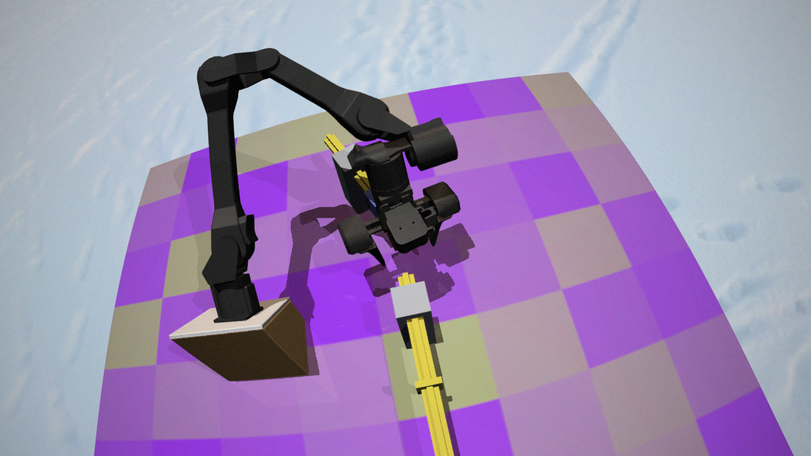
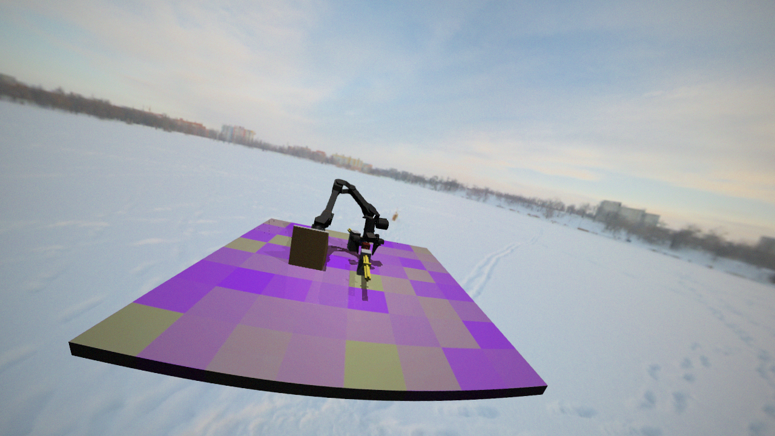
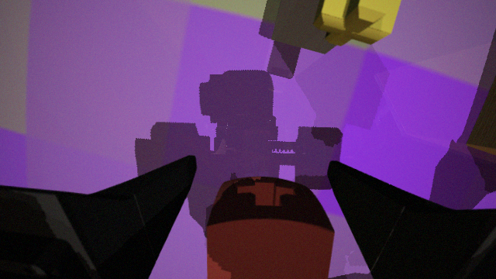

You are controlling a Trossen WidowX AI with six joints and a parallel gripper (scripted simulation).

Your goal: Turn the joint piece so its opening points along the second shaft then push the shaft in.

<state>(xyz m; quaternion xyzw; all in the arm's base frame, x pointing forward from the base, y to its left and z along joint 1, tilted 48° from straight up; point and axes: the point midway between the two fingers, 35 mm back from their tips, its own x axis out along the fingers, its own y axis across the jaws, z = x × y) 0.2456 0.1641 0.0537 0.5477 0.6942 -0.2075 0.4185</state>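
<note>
Right now the red square joint piece is 4 cm above my gripper tip, 2 cm to the left of it and 1 cm behind it.
</note>
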